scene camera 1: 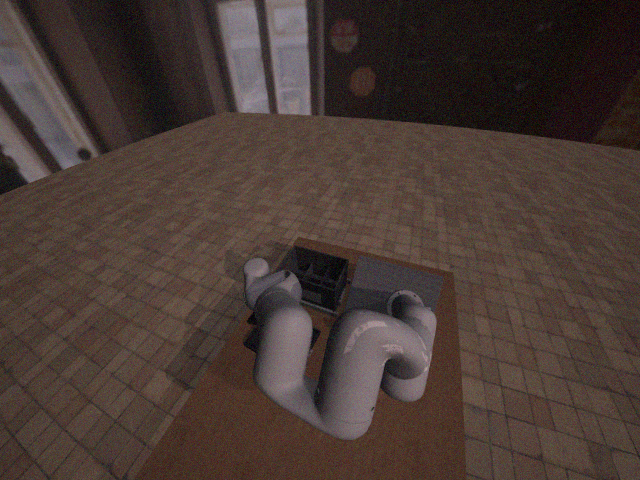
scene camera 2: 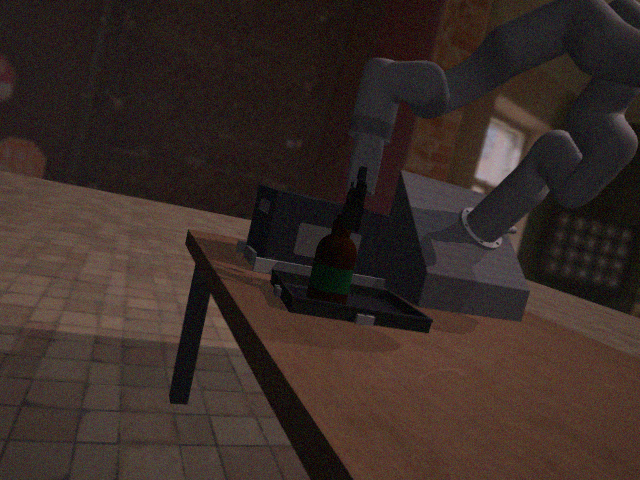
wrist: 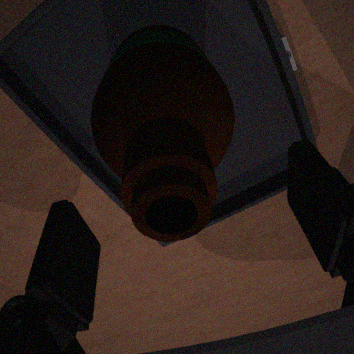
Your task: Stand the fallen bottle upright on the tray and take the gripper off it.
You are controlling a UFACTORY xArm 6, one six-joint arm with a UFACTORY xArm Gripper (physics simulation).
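Places are measured from the arm's base along level axes (x ahead, y left, z up), in metres.
Pixels of known places: gripper, fingertip midpoint: [scene camera 2: 348, 227] [wrist: 183, 198]; arm's base, link origin: [scene camera 2: 479, 229].
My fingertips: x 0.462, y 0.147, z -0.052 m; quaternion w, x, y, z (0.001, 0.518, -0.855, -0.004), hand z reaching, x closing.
Ahead of a thing's pixels: the offset from my fingertips to its top centre. "pt": to the spot under its first point. Level surfaces: height alone.
The brown bottle @[0.019 m up, 0.010 m ahead, 0.002 m right] [scene camera 2: 333, 277] [wrist: 162, 95] with a green label stands upright on the black tray @[pt 0.132 m down, 0.066 m ahead, 0.089 m left] [scene camera 2: 320, 310] [wrist: 40, 107], as far as the views show. Its base is inside the tray's low rim in the scene camera 2 view. My gripper [scene camera 2: 354, 212] [wrist: 183, 198] is open around the bottle's neck. In the wrist view the two dark fingers stand wide, with a gap on each side of the neck and mouth. In the scene camera 1 view the arm hides the bottle and most of the tray.
A black box with compartments @[0.033 m up, 0.073 m back, 0.269 m right] [scene camera 1: 321, 297] [scene camera 2: 279, 219] stands behind the tray. A large grey block [scene camera 1: 395, 276] [scene camera 2: 470, 299] bearing the arm's base stands beside the box. The wooden table @[0.142 m down] [scene camera 1: 413, 439] [scene camera 2: 465, 403] has an edge close to the tray.
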